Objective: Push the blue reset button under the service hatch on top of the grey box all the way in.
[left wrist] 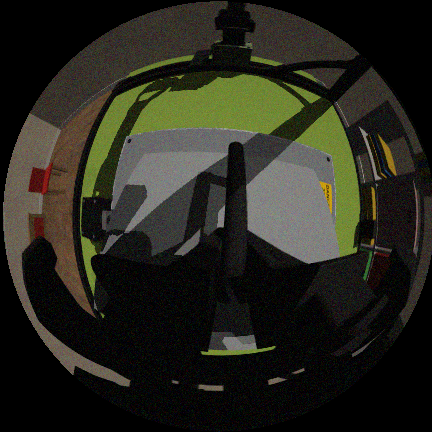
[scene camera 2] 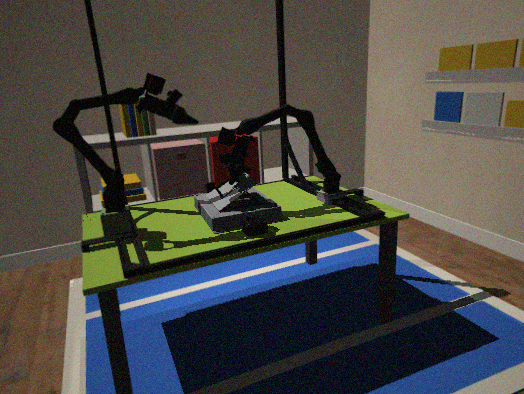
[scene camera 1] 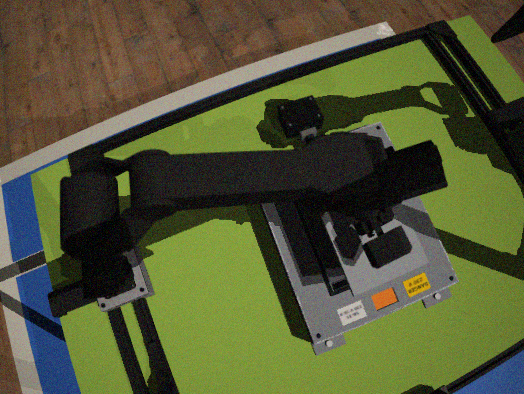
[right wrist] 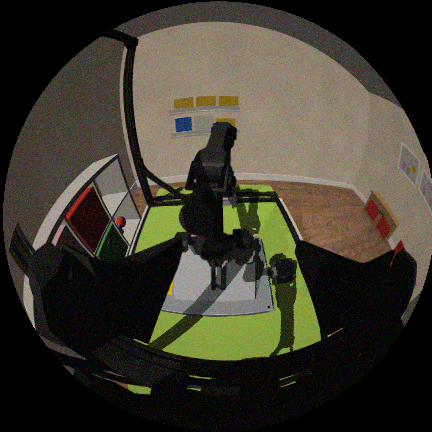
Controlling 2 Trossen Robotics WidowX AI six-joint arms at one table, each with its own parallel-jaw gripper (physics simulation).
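The grey box (scene camera 1: 319, 316) (scene camera 2: 241, 220) (right wrist: 225, 298) lies on the green table. Its service hatch (scene camera 1: 381, 275) (scene camera 2: 220, 192) (left wrist: 282, 209) is tilted up on one side, and a dark opening shows under it. The blue reset button is hidden in every view. My left gripper (scene camera 1: 367, 234) (scene camera 2: 237, 180) (left wrist: 230, 233) reaches down onto the hatch and is shut on the hatch handle. My right gripper (scene camera 2: 182, 113) is open and empty. It hangs high above the left end of the table, far from the box.
A small black block (scene camera 1: 299, 115) (scene camera 2: 254, 228) (right wrist: 284, 270) lies on the table beside the box. The box lid carries orange (scene camera 1: 384, 298), yellow (scene camera 1: 417, 284) and white (scene camera 1: 351, 313) labels. A black frame rail (scene camera 1: 260, 84) edges the table. A shelf unit (scene camera 2: 182, 130) stands behind.
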